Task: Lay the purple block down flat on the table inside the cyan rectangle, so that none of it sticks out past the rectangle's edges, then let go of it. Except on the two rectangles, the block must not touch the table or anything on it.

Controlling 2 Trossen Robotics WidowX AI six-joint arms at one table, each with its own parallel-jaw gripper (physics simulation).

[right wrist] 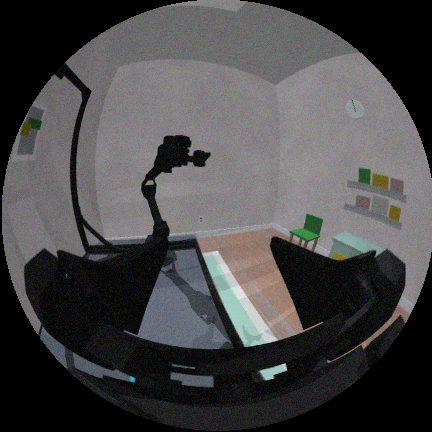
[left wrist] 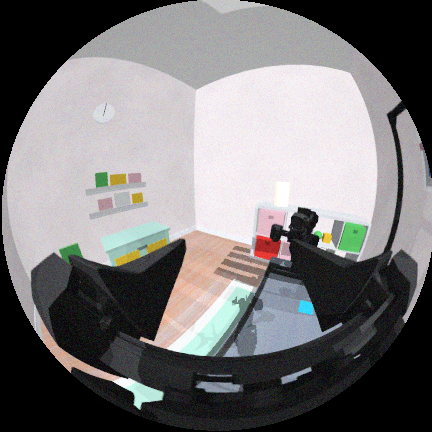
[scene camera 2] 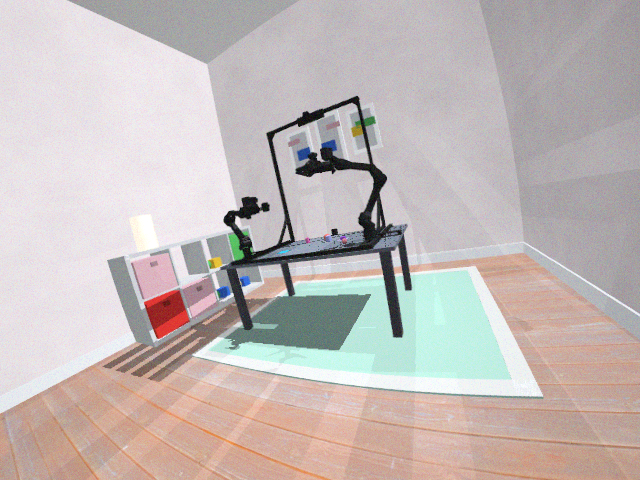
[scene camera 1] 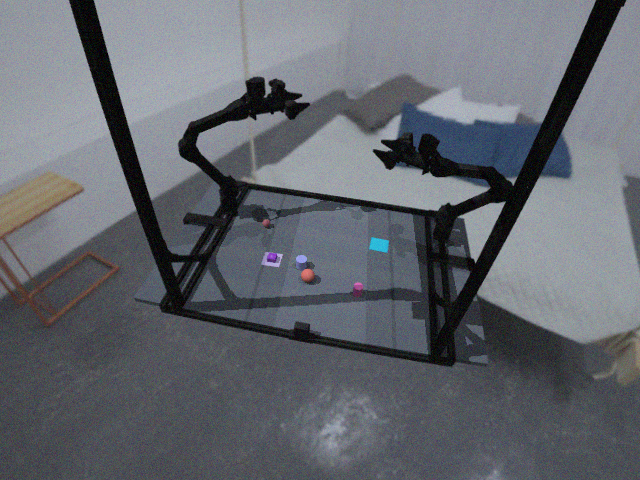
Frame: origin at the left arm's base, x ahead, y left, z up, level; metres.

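Seen in the pictures: left gripper, between the fingertips: (right wrist: 199, 151) (left wrist: 239, 244) (scene camera 2: 295, 171) (scene camera 1: 305, 99); right gripper, between the fingertips: (right wrist: 220, 241) (left wrist: 284, 244) (scene camera 2: 263, 205) (scene camera 1: 377, 145); left arm's base, origin of its link: (scene camera 2: 371, 238) (scene camera 1: 229, 209); right arm's base, origin of its link: (left wrist: 294, 269) (scene camera 2: 248, 256) (scene camera 1: 441, 236).
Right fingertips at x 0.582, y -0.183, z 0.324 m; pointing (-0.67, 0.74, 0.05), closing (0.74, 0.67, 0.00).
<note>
Pixels of each thing's top centre, then the offset from my right fingertips to it. "pt": a spot on its surface instead.
- small purple block, centre of its top: (scene camera 1: 272, 256) 0.477 m back, 0.152 m right, 0.324 m down
- pale lilac rectangle, a spot on its surface: (scene camera 1: 265, 262) pt 0.506 m back, 0.161 m right, 0.342 m down
- cyan rectangle, a spot on its surface: (scene camera 1: 379, 244) (left wrist: 305, 306) (scene camera 2: 283, 252) pt 0.034 m back, 0.205 m right, 0.342 m down
- blue-violet cylinder, centre of its top: (scene camera 1: 301, 259) 0.381 m back, 0.221 m right, 0.302 m down
- orange ball, centre of its top: (scene camera 1: 308, 270) 0.380 m back, 0.292 m right, 0.293 m down
- magenta cylinder, centre of its top: (scene camera 1: 358, 286) 0.232 m back, 0.408 m right, 0.302 m down
- small red ball, centre of its top: (scene camera 1: 266, 220) 0.448 m back, 0.045 m left, 0.310 m down
The small purple block (scene camera 1: 271, 256) sits on a pale lilac rectangle (scene camera 1: 265, 262) at the left of the table in scene camera 1. The cyan rectangle (scene camera 1: 379, 244) (scene camera 2: 283, 252) (left wrist: 306, 307) lies bare on the table, right of centre in scene camera 1; a sliver of it shows low in the right wrist view. My left gripper (scene camera 1: 305, 100) (left wrist: 239, 244) is open and empty, high above the table's back part. My right gripper (scene camera 1: 377, 146) (right wrist: 220, 241) is open and empty, high above the back right part. Both are well away from the block.
A blue-violet cylinder (scene camera 1: 301, 261) and an orange ball (scene camera 1: 307, 275) stand right of the block in scene camera 1. A magenta cylinder (scene camera 1: 357, 289) stands farther right, nearer the front. A small red ball (scene camera 1: 266, 223) lies behind the block. A black frame (scene camera 1: 248, 322) borders the table.
</note>
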